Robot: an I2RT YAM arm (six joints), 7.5 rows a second.
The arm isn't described. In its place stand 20 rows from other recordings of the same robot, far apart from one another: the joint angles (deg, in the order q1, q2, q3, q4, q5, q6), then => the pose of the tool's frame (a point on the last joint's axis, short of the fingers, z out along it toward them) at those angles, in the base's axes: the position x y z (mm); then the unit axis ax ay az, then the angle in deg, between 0 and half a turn.
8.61 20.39 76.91 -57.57 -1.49 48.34 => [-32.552 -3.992 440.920 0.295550 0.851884 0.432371 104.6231]
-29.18 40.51 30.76 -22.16 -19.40 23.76 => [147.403 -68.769 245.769 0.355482 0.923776 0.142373 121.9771]
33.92 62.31 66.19 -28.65 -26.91 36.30 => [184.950 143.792 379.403 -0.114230 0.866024 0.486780 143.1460]
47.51 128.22 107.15 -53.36 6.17 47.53 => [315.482 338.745 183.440 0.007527 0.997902 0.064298 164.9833]
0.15 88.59 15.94 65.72 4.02 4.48 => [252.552 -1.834 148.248 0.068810 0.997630 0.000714 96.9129]
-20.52 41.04 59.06 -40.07 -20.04 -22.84 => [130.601 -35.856 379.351 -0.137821 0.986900 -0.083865 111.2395]
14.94 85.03 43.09 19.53 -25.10 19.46 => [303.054 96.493 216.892 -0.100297 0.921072 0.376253 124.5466]
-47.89 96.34 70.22 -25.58 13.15 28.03 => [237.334 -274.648 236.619 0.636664 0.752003 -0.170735 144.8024]
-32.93 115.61 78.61 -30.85 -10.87 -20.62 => [345.233 -215.599 151.119 0.088687 0.996054 -0.003234 155.4504]
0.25 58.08 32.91 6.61 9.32 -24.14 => [231.145 -4.757 252.949 -0.149831 0.963357 -0.222471 112.4900]
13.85 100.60 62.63 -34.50 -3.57 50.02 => [321.439 81.534 165.117 0.304088 0.946573 0.107378 167.0267]
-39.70 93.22 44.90 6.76 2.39 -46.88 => [248.756 -208.451 161.312 -0.050662 0.950070 -0.307897 146.8219]
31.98 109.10 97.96 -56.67 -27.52 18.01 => [329.083 224.867 276.749 -0.161750 0.942871 0.291259 171.8820]
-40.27 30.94 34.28 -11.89 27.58 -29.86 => [95.429 -102.446 307.713 0.243594 0.790050 -0.562568 130.9815]
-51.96 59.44 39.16 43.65 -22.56 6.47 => [155.250 -176.261 354.586 0.199212 0.911110 -0.360822 74.2486]
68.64 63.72 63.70 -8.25 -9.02 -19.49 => [88.100 240.594 394.428 -0.682237 0.614960 0.395444 110.7171]
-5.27 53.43 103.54 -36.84 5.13 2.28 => [79.694 -10.547 577.113 0.121746 0.989540 -0.077384 77.0575]
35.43 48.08 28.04 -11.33 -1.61 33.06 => [152.539 109.752 225.304 -0.027148 0.949920 0.311311 133.1189]
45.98 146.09 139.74 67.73 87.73 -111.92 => [390.650 353.059 359.513 -0.053100 0.796659 -0.602091 120.9387]
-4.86 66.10 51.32 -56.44 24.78 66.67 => [197.490 -31.767 249.717 0.610276 0.785473 -0.102936 151.5824]
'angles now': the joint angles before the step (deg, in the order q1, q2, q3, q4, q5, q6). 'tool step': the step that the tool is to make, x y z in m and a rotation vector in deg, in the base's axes. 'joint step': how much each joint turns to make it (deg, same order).
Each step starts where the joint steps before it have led.
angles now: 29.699, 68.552, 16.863, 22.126, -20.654, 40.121
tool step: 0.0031, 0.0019, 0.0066, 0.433, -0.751, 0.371
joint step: -0.023, -0.336, 1.325, -0.866, -0.346, -0.201
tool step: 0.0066, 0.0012, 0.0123, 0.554, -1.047, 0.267
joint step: -0.686, -0.599, 2.607, -2.209, -0.825, -0.513
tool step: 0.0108, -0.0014, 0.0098, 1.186, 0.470, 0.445
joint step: -1.960, 0.960, 2.998, -1.893, -2.719, 0.005
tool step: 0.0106, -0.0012, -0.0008, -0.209, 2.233, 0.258
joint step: -1.663, 2.806, 2.297, -1.694, -2.068, -0.247
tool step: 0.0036, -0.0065, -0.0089, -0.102, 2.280, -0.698
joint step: -1.946, 1.752, -0.488, 0.166, -1.506, 0.100
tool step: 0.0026, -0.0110, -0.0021, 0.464, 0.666, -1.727
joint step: -2.820, -0.203, -0.569, -0.080, -1.287, -0.006
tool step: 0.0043, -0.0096, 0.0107, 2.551, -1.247, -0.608
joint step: -2.881, -1.630, 0.771, -0.064, -2.980, 0.623
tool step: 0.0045, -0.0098, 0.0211, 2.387, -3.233, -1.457
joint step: -2.768, -3.002, 1.925, -0.753, -1.804, 0.726
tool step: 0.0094, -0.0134, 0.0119, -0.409, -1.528, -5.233
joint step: -3.334, -0.429, 2.216, -1.169, 2.038, 0.152
